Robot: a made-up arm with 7 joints. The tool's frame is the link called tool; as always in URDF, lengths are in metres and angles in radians. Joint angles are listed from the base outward.
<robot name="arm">
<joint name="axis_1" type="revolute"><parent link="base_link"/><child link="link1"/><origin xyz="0.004 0.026 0.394" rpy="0.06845 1.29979 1.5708"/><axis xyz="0 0 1"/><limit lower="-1.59" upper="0.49"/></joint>
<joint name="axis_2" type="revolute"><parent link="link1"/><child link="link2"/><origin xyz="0.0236 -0.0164 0.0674" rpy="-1.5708 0 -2.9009"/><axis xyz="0 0 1"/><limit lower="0.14" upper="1.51"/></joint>
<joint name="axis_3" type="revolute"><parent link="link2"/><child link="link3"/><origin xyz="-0.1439 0.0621 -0.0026" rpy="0.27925 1.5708 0"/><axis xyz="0 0 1"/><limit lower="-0.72" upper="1.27"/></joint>
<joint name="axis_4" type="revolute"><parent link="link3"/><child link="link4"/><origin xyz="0.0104 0.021 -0.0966" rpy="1.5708 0 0"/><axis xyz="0 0 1"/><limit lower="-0.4" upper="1.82"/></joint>
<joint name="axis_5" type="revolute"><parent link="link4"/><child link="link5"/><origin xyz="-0.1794 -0.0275 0.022" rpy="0 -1.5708 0"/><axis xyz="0 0 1"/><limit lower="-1.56" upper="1.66"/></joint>
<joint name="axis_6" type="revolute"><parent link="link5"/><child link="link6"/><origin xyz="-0.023 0.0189 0.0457" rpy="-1.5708 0 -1.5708"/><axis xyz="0 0 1"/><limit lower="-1.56" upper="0.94"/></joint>
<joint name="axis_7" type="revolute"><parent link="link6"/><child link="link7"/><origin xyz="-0.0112 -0.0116 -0.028" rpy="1.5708 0 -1.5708"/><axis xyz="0 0 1"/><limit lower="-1.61" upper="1.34"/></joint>
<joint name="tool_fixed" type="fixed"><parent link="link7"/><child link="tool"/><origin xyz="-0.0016 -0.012 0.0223" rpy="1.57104 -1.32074 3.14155"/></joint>
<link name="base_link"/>
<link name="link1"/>
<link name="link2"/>
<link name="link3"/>
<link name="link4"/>
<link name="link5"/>
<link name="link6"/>
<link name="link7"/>
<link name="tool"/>
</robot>
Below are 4 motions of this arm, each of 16 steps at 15 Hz.
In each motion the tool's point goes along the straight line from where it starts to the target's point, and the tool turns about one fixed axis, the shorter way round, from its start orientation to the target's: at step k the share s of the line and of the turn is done. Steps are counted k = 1, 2, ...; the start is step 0. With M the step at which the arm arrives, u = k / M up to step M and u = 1 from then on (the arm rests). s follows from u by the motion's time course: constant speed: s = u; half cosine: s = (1 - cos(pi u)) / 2; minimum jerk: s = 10 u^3 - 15 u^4 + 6 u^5.
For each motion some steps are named. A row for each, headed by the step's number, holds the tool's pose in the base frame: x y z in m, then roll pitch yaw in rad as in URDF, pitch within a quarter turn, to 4 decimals.
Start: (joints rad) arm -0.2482 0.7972 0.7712 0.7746 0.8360 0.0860 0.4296
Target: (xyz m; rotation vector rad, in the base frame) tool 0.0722 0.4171 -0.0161 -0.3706 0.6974 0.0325
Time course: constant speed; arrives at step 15
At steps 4, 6, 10, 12, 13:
4: 0.1649 0.4162 0.0595 0.0665 0.0616 -0.5265
6: 0.1480 0.4163 0.0457 -0.0370 0.1592 -0.4343
10: 0.1143 0.4167 0.0182 -0.2228 0.3788 -0.2759
12: 0.0975 0.4168 0.0045 -0.3077 0.4979 -0.2084
13: 0.0890 0.4169 -0.0024 -0.3488 0.5593 -0.1774

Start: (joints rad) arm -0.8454 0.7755 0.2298 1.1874 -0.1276 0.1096 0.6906
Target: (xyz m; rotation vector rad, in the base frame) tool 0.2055 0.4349 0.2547 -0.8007 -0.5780 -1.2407
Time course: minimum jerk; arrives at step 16
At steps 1, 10, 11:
1: 0.3916 0.3207 0.1696 0.2745 -0.9860 -0.6380
10: 0.2568 0.4034 0.2312 -0.1706 -0.8822 -1.0291
11: 0.2391 0.4143 0.2393 -0.2296 -0.8767 -1.0819

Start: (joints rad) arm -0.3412 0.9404 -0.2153 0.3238 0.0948 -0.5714 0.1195
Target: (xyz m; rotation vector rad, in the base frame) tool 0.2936 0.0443 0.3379 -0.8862 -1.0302 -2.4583
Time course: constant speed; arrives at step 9
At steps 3, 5, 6, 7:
3: 0.2631 0.1753 0.1974 0.4106 -0.6108 -2.5342
5: 0.2732 0.1316 0.2442 0.5163 -0.6620 -2.6990
6: 0.2783 0.1098 0.2676 0.5743 -0.6820 -2.7860
7: 0.2834 0.0880 0.2911 0.6353 -0.6980 -2.8757

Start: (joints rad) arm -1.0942 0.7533 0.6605 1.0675 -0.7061 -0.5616 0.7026
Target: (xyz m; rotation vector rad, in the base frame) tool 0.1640 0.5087 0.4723 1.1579 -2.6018 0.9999
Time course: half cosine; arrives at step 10
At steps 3, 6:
3: 0.3441 0.3752 0.3686 -3.0791 -0.5862 -2.8439
6: 0.2424 0.4506 0.4272 -2.7850 -0.4374 -2.6133

